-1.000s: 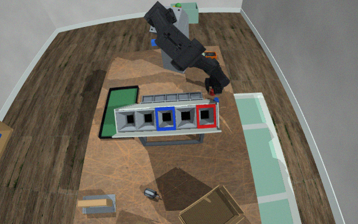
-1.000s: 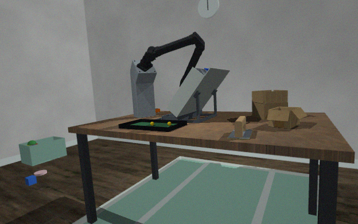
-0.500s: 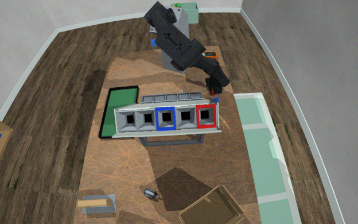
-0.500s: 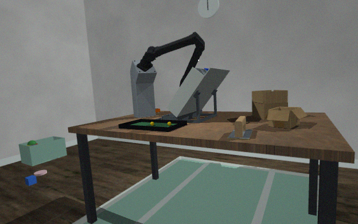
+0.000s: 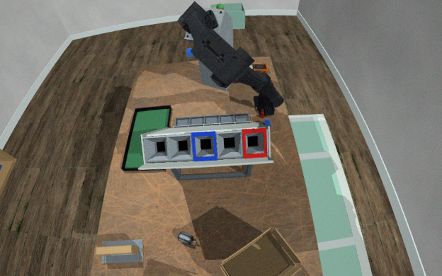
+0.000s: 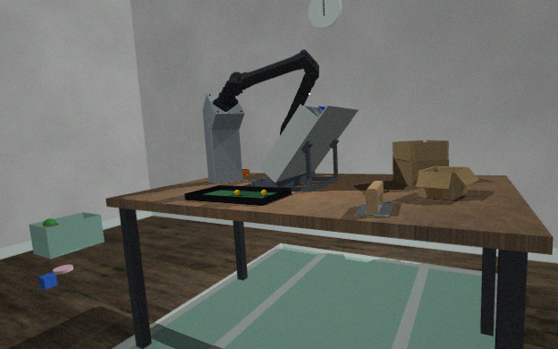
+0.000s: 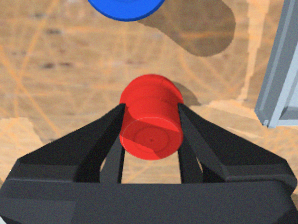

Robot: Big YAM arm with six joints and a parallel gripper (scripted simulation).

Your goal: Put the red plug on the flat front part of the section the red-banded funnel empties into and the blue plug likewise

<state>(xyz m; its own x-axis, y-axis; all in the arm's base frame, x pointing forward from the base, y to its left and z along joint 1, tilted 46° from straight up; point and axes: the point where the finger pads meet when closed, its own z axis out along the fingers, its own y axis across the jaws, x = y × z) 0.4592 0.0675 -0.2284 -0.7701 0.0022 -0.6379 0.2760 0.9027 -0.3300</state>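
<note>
The red plug lies 1 cm below my hand. The rest, counted from my hand: blue plug 7 cm ahead, 2 cm to the right, 1 cm below; cover 11 cm ahead, 32 cm to the right, 18 cm above; green marble tray 11 cm behind, 59 cm to the right, 2 cm below.
</note>
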